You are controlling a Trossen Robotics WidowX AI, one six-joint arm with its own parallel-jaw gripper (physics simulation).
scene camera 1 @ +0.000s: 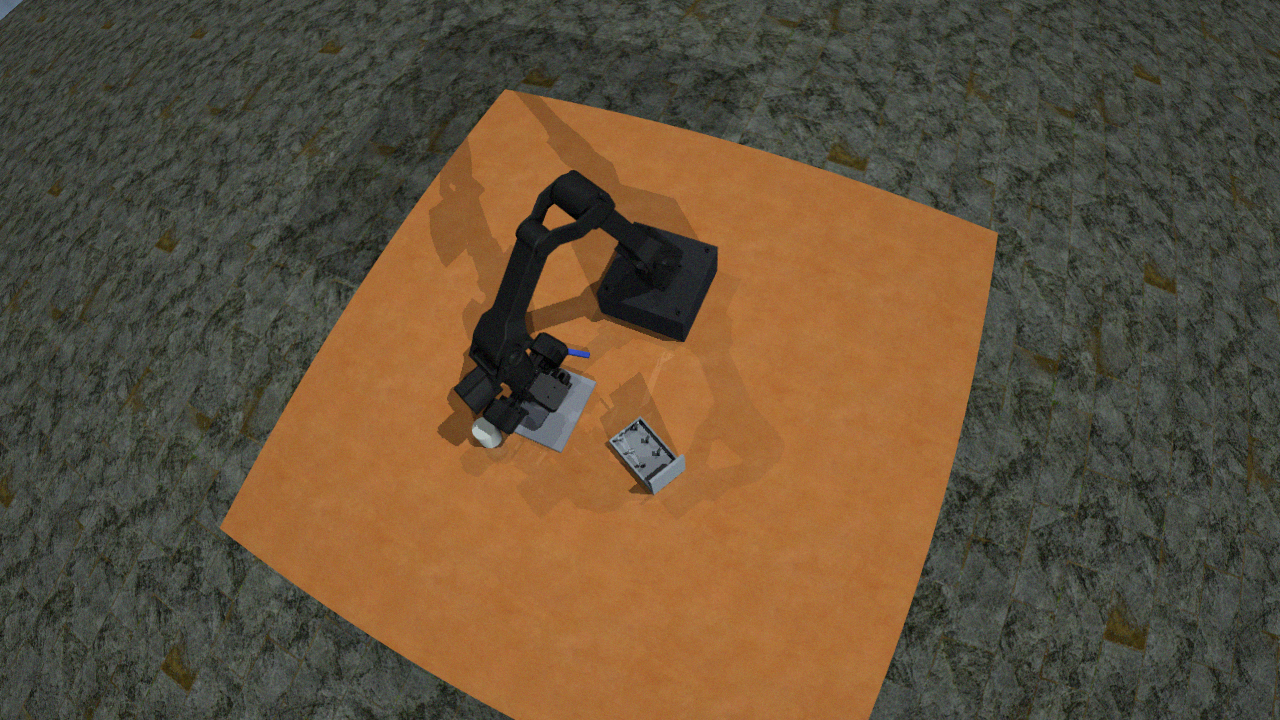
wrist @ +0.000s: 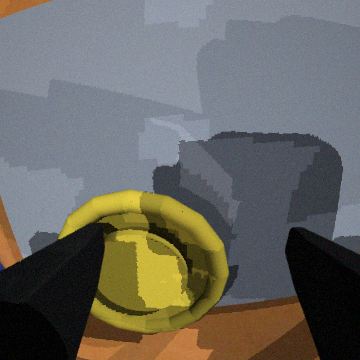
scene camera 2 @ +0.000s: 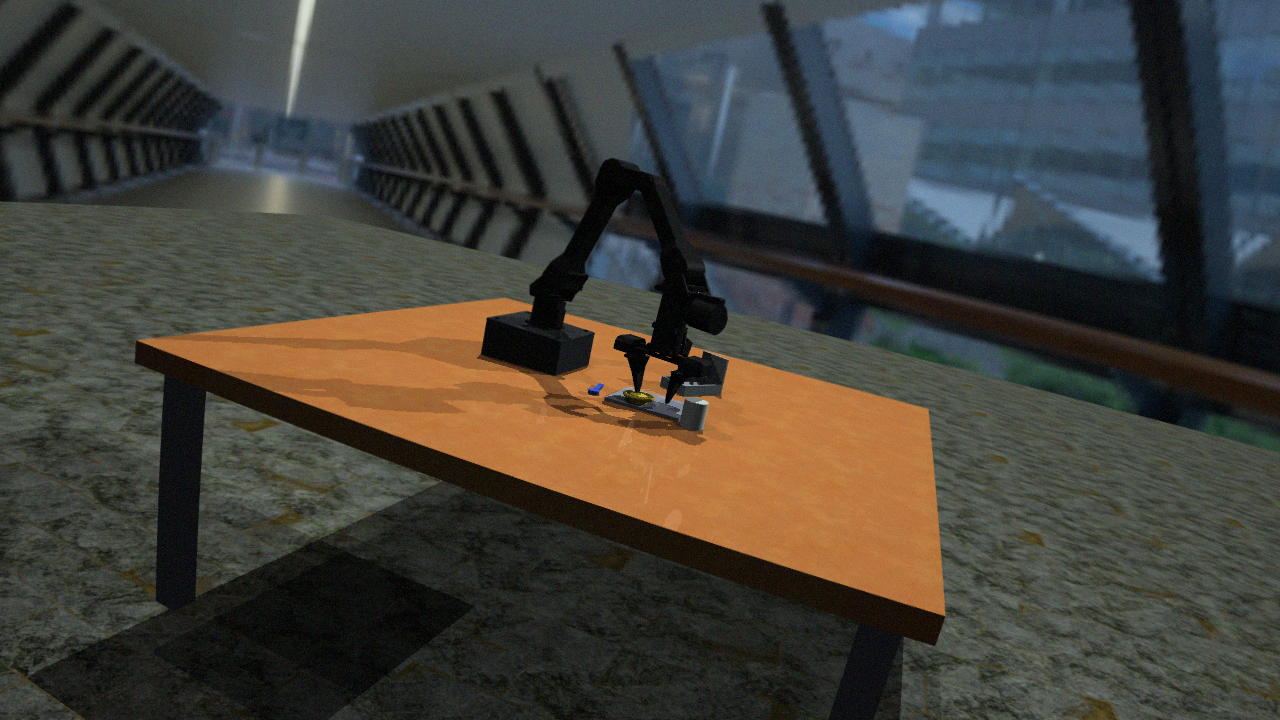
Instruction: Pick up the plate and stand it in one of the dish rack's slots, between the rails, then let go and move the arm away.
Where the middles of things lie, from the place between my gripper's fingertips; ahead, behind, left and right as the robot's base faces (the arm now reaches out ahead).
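The grey dish rack (scene camera 1: pixel 640 447) is 230 mm to the left of my hand, 20 mm behind it and 20 mm above it. Then there's the grey mat (scene camera 1: pixel 553 430), which from my hand is 20 mm below, 20 mm to the left and 10 mm behind. As for the yellow plate (wrist: pixel 163 267), my hand is 20 mm to the left of it and 20 mm past it.
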